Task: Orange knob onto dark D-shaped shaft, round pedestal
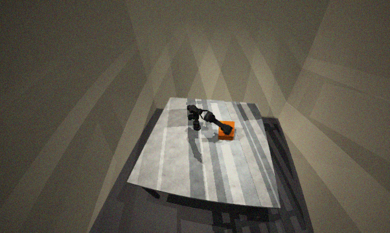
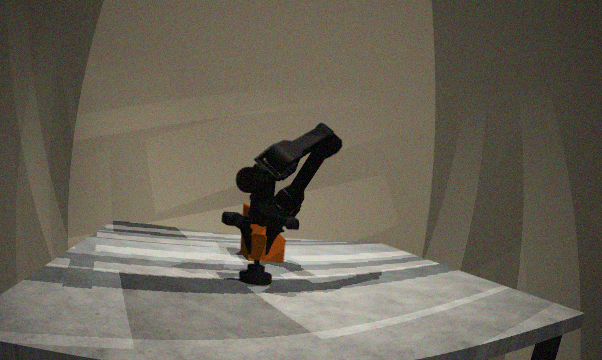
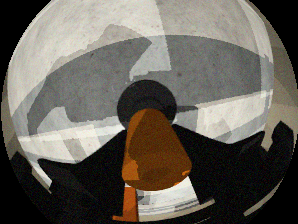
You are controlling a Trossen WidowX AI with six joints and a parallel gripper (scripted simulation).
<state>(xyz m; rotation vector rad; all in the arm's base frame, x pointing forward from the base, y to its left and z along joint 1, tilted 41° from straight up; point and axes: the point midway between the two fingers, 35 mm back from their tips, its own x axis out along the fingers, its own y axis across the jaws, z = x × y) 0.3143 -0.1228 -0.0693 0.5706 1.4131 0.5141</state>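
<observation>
The orange knob lies 20 mm above my gripper tip. Also, from my gripper tip: dark round pedestal: 40 mm below.
</observation>
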